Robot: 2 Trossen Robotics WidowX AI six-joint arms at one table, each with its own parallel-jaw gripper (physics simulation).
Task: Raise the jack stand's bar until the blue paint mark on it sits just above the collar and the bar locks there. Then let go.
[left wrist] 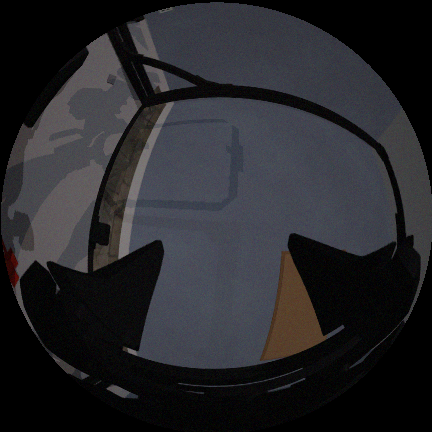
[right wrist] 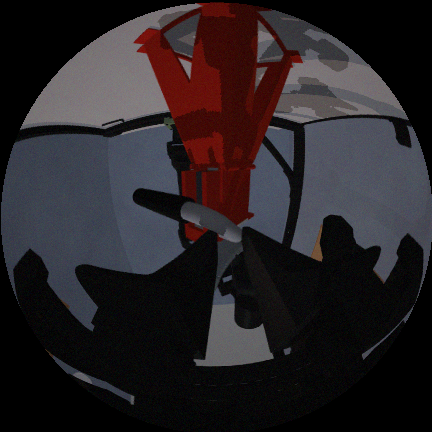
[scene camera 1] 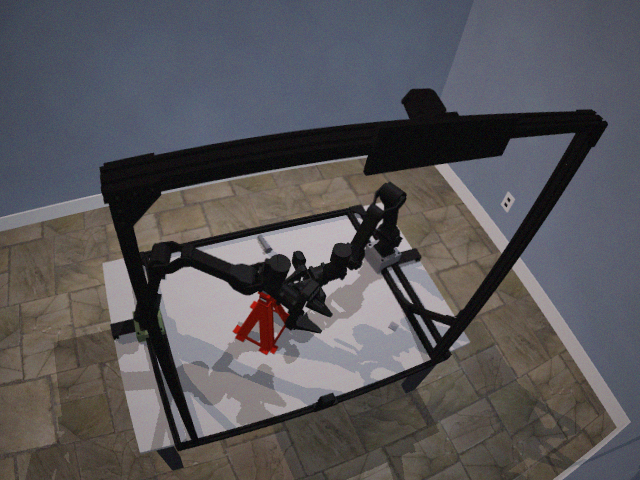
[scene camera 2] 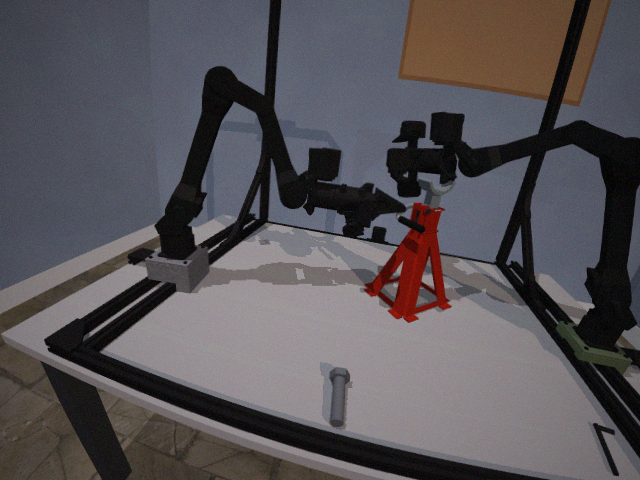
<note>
The table carries a grey bolt. Further things: the left gripper, the right gripper and a red jack stand.
The left gripper also shows in the left wrist view and in scene camera 1. The right gripper also shows in the right wrist view and in scene camera 1.
</note>
